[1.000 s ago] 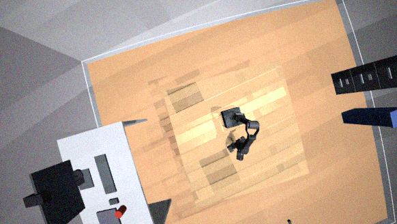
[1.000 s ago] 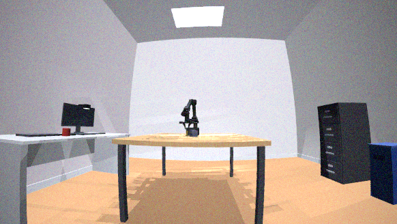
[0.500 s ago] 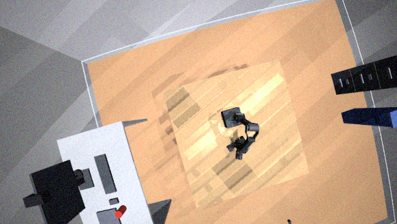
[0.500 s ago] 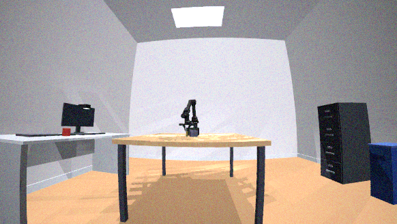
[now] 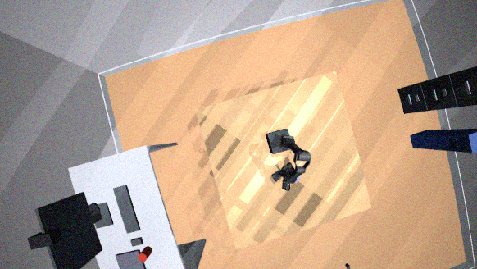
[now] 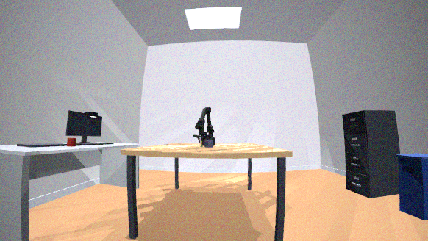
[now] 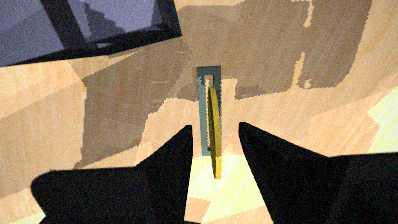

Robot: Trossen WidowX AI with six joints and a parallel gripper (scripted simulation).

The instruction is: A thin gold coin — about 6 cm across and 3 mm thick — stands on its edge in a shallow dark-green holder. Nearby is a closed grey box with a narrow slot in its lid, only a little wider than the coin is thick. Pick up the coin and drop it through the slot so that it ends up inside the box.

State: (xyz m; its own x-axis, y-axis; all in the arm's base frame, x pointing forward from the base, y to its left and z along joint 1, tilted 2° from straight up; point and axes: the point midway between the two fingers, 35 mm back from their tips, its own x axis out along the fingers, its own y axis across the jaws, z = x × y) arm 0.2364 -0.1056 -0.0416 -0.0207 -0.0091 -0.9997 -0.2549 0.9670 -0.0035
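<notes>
My gripper tip is right at the gold coin.
</notes>
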